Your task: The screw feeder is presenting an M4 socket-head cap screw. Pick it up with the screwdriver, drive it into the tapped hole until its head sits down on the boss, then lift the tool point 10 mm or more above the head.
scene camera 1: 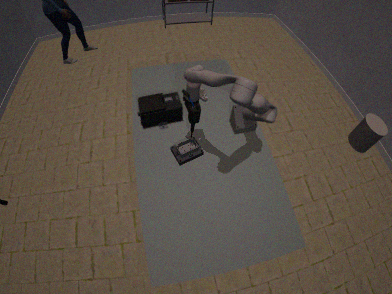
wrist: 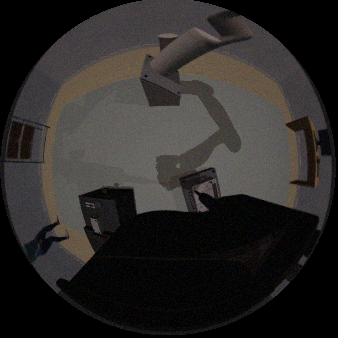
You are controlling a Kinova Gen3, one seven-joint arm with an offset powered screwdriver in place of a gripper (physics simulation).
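Note:
The screwdriver (scene camera 1: 192, 137) (wrist: 196, 192) points down. In the scene view its tip is at the back right edge of the dark block; in the wrist view it shows against the pale top plate. Whether the tip touches the block or carries a screw is too small and dark to tell. The dark block (scene camera 1: 181, 158) (wrist: 200, 174) with the pale plate lies flat on the grey mat (scene camera 1: 215, 225). The tapped hole and boss cannot be made out. The black screw feeder (scene camera 1: 160, 110) (wrist: 119, 205) stands behind and left of the block, apart from the screwdriver.
The arm's base (scene camera 1: 243, 120) (wrist: 162, 91) stands right of the block. A grey cylinder (scene camera 1: 367, 133) (wrist: 168, 41) is farther off. A person (scene camera 1: 60, 22) (wrist: 42, 245) stands beyond the feeder. An orange desk (wrist: 301, 123) is at the right of the wrist view.

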